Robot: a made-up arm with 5 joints.
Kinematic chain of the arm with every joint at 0, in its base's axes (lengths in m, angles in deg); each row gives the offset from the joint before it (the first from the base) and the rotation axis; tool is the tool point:
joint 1: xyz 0 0 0.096 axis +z
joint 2: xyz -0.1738 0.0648 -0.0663 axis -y
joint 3: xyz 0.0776 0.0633 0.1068 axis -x
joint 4: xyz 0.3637 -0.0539 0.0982 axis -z
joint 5: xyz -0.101 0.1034 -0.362 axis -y
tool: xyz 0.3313 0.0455 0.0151
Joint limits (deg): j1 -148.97..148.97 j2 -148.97..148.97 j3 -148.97..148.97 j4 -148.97..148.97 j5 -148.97..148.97
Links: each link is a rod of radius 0.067 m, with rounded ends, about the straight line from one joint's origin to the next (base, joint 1, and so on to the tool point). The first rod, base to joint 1, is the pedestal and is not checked.
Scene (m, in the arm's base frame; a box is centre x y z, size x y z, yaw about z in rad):
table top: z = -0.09
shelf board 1: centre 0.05 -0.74 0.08 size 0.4 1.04 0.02 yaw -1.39
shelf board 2: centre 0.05 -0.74 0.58 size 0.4 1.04 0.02 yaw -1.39
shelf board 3: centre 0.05 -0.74 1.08 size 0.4 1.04 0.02 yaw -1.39
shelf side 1: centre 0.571 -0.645 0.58 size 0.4 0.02 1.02 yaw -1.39
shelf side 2: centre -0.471 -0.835 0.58 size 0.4 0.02 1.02 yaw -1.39
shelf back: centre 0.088 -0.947 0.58 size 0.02 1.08 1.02 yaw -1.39
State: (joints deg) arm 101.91 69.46 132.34 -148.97 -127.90
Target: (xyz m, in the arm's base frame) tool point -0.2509 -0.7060 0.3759
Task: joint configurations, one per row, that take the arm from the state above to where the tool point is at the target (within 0.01 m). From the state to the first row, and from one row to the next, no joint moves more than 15 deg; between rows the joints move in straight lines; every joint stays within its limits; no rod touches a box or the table.
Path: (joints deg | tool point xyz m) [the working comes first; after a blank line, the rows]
Joints at the target: 53.09 85.80 129.73 -134.12 -67.20
Straight joint move there: touches shelf board 2.

1: 89.07 65.55 129.37 -148.97 -120.77 | 0.0933 -0.5727 0.8532
2: 76.23 61.64 126.40 -148.97 -113.64 | 0.0316 -0.5363 0.8415
3: 63.38 57.73 123.43 -148.97 -106.51 | -0.0159 -0.4992 0.8205
4: 50.54 53.82 120.47 -148.97 -99.38 | -0.0534 -0.4653 0.7905
5: 37.70 49.90 117.50 -148.97 -92.24 | -0.0854 -0.4359 0.7520
6: 35.30 52.86 120.04 -145.77 -79.78 | -0.1596 -0.4608 0.6753
7: 32.90 55.82 122.59 -142.57 -67.33 | -0.2218 -0.4620 0.5936
8: 30.50 58.77 125.14 -139.37 -54.87 | -0.2689 -0.4418 0.5129
9: 28.10 61.73 127.69 -136.18 -42.41 | -0.2999 -0.4040 0.4388
10: 25.70 64.69 130.23 -132.98 -29.95 | -0.3155 -0.3524 0.3759
11: 34.83 71.73 130.06 -133.36 -42.36 | -0.3139 -0.4714 0.3857
12: 43.96 78.77 129.89 -133.74 -54.78 | -0.2924 -0.5906 0.3864
13: 53.09 85.80 129.73 -134.12 -67.20 | -0.2509 -0.7060 0.3759

